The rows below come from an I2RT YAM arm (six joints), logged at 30 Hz.
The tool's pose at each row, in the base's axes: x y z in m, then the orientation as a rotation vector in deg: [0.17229 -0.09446 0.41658 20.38 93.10 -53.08]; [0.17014 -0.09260 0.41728 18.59 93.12 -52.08]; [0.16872 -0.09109 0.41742 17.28 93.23 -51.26]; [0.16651 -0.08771 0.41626 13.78 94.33 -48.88]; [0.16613 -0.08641 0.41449 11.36 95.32 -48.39]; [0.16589 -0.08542 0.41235 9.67 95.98 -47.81]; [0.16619 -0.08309 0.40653 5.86 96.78 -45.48]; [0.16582 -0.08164 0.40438 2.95 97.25 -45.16]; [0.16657 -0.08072 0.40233 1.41 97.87 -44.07]
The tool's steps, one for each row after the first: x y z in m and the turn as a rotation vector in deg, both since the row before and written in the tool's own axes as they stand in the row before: [-0.00051 -0.00052 -0.00284 -1.57 -0.81 -0.38]; [-0.00014 0.00002 -0.00207 -1.23 -0.51 -0.26]; [0.00075 0.00131 -0.00392 -3.62 -0.61 -0.87]; [0.00135 0.00140 -0.00108 -1.82 -0.06 -1.39]; [0.00171 0.00148 -0.00072 -1.41 -0.08 -0.83]; [0.00442 0.00437 -0.00089 -3.65 -0.87 -1.10]; [0.00153 0.00189 -0.00097 -1.82 -0.53 -1.71]; [0.00124 0.00199 0.00030 -1.65 -0.08 -0.44]
